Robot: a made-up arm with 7 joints. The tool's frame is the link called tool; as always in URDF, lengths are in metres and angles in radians. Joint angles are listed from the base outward. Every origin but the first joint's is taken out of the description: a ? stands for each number. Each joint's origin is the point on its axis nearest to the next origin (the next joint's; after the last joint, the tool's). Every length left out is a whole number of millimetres.
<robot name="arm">
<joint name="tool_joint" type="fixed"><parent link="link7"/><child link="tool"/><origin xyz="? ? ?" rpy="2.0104 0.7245 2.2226"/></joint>
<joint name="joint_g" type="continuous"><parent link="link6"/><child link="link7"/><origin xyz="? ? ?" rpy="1.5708 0 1.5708"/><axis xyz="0 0 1"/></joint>
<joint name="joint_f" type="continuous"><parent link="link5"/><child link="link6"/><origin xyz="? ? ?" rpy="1.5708 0 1.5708"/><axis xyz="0 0 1"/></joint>
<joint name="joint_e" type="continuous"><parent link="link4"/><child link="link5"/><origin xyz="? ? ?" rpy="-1.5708 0 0"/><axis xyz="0 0 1"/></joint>
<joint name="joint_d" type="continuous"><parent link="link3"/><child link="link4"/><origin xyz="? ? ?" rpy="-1.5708 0 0"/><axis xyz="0 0 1"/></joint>
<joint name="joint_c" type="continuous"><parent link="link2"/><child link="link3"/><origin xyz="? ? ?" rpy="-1.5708 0 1.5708"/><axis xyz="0 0 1"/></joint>
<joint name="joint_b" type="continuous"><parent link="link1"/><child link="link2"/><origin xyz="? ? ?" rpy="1.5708 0 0"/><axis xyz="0 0 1"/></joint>
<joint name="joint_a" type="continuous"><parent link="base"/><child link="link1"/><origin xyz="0.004 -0.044 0.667" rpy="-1.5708 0 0"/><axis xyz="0 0 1"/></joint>
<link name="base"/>
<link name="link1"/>
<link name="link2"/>
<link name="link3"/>
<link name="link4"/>
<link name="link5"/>
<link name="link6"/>
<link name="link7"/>
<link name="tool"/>
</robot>
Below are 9 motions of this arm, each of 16 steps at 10 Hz.
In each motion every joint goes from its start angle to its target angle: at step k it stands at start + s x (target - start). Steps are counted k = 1, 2, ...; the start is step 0. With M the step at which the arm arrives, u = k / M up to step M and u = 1 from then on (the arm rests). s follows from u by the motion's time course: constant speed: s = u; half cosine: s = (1 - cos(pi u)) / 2; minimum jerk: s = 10 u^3 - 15 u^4 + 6 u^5.
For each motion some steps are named. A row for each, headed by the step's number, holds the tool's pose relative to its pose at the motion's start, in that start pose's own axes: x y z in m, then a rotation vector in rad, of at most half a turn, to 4 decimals.
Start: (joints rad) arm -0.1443 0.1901 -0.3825 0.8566 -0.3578 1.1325 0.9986
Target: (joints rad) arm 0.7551 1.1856 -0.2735 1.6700 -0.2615 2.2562 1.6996
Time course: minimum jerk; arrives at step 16
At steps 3, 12, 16:
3: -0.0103 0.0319 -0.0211 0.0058 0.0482 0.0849
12: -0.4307 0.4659 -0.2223 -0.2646 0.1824 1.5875
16: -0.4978 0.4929 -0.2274 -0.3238 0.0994 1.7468

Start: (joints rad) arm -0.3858 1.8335 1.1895 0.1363 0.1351 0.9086 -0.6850
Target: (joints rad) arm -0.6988 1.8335 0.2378 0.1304 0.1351 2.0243 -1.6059
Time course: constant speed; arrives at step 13
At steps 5, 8, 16:
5: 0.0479 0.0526 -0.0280 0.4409 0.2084 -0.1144
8: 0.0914 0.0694 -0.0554 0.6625 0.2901 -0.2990
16: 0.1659 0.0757 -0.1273 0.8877 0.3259 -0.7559

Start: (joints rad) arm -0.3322 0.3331 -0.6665 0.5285 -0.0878 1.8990 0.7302
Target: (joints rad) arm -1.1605 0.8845 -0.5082 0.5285 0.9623 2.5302 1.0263
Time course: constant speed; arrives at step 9
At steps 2, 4, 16:
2: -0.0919 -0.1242 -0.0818 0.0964 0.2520 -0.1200
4: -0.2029 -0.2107 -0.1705 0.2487 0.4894 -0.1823
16: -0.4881 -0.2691 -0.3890 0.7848 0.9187 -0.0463

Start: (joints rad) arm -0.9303 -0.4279 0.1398 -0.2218 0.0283 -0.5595 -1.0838
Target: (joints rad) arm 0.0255 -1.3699 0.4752 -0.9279 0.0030 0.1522 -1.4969
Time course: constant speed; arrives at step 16
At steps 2, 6, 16:
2: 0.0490 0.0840 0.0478 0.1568 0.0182 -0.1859
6: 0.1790 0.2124 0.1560 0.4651 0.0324 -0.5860
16: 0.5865 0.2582 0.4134 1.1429 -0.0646 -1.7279

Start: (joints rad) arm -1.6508 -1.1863 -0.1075 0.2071 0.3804 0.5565 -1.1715
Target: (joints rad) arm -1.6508 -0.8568 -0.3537 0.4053 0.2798 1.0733 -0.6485
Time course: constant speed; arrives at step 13
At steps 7, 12, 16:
7: -0.0393 -0.0312 -0.0169 0.0252 0.3992 -0.3120
12: -0.0832 -0.0451 -0.0298 0.0808 0.7097 -0.5030
16: -0.0932 -0.0466 -0.0321 0.0965 0.7738 -0.5371

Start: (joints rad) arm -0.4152 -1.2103 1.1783 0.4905 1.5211 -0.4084 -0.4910
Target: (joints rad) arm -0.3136 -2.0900 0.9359 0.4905 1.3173 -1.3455 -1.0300
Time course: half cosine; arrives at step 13
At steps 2, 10, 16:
2: 0.0291 0.0101 -0.0035 -0.0054 -0.1016 -0.0109
10: 0.4427 0.0616 0.0533 -0.4474 -1.3966 -0.1625
16: 0.5030 0.0529 0.0773 -0.5826 -1.5501 -0.1858

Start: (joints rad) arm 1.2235 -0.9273 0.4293 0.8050 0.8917 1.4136 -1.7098
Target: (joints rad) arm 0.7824 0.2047 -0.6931 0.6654 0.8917 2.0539 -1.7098
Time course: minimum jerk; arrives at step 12
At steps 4, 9, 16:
4: -0.0497 -0.0426 0.0616 -0.0808 0.1618 -0.4686
9: -0.3545 -0.0429 0.3692 -0.3920 0.1803 -2.0590
16: -0.4075 -0.0034 0.4215 -0.4259 0.1065 -2.2910

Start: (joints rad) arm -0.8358 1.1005 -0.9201 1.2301 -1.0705 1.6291 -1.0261
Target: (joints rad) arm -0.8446 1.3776 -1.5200 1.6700 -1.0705 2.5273 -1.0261
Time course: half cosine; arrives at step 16
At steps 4, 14, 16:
4: 0.0011 -0.0295 0.0156 0.1394 0.0392 -0.1664
14: -0.0605 -0.2201 0.0639 1.1467 0.1627 -0.9178
16: -0.0660 -0.2286 0.0635 1.2026 0.1671 -0.9423

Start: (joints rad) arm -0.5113 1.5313 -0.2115 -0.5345 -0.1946 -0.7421 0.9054
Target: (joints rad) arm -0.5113 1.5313 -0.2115 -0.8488 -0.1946 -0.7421 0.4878
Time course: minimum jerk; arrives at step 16
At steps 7, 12, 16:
7: 0.0056 -0.0111 -0.0201 -0.0129 -0.1053 0.0321
12: 0.0097 -0.0296 -0.0452 -0.0329 -0.2379 0.0941
16: 0.0100 -0.0338 -0.0500 -0.0371 -0.2634 0.1092

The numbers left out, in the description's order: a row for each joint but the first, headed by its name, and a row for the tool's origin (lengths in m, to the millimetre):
tool: -0.06 0.091 0
joint_g: 0.043 0.005 0
joint_f: -0.001 0.026 0
joint_e: 0.009 -0.234 0
joint_d: -0.042 0.165 0
joint_c: -0.268 0.123 0
joint_b: -0.107 -0.509 0

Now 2 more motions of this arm.
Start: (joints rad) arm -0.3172 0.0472 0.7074 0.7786 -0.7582 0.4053 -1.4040
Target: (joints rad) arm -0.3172 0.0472 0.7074 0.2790 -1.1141 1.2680 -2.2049
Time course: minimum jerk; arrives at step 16
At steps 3, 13, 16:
3: 0.0045 -0.0029 0.0087 0.0215 -0.0338 -0.0217
13: 0.0387 -0.0453 0.1935 0.3534 -0.9127 -0.2183
16: 0.0372 -0.0463 0.2033 0.3696 -0.9686 -0.2163

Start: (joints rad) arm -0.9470 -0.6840 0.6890 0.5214 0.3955 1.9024 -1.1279
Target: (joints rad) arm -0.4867 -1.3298 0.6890 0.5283 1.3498 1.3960 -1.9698
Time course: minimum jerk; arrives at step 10
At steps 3, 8, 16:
3: 0.0214 -0.0019 -0.0657 0.0352 -0.0172 0.0833
8: 0.1081 0.1110 -0.3359 0.2878 -0.0273 0.7273
16: 0.1135 0.1251 -0.3505 0.3120 -0.0223 0.7863

